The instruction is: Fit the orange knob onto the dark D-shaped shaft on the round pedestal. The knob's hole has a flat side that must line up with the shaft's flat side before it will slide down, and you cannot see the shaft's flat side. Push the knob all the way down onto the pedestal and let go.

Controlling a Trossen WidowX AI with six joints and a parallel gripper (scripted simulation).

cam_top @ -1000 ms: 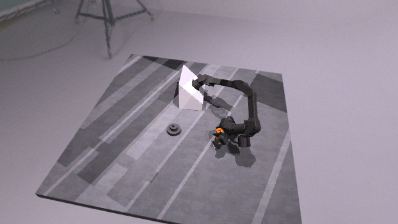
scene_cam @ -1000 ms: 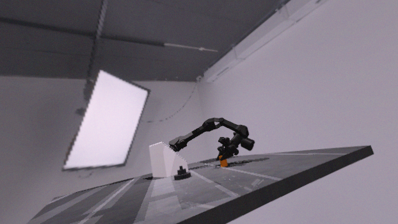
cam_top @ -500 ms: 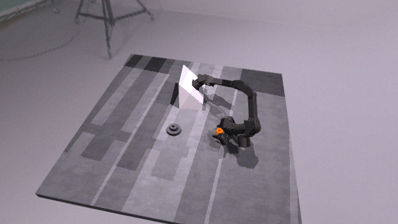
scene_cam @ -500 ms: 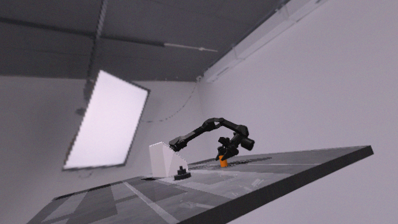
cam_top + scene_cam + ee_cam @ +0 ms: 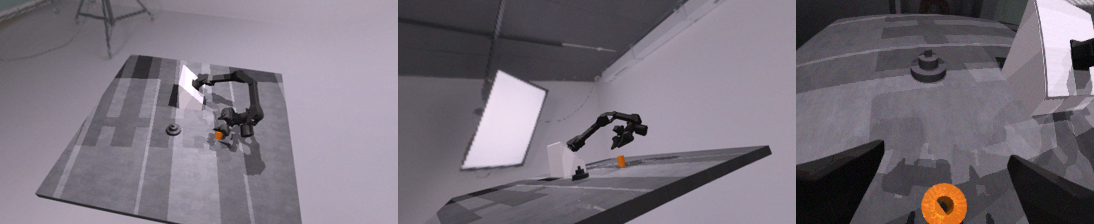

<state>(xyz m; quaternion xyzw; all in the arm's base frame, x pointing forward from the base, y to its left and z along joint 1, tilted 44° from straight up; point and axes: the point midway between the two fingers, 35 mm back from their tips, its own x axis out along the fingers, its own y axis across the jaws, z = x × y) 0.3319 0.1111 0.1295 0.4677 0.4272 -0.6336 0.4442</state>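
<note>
Now: the orange knob 8 cm below my gripper tip, 3 cm to the left of it and 1 cm ahead of it. Also, from my gripper tip: dark pedestal: 25 cm to the right, 8 cm below, 2 cm behind.
</note>
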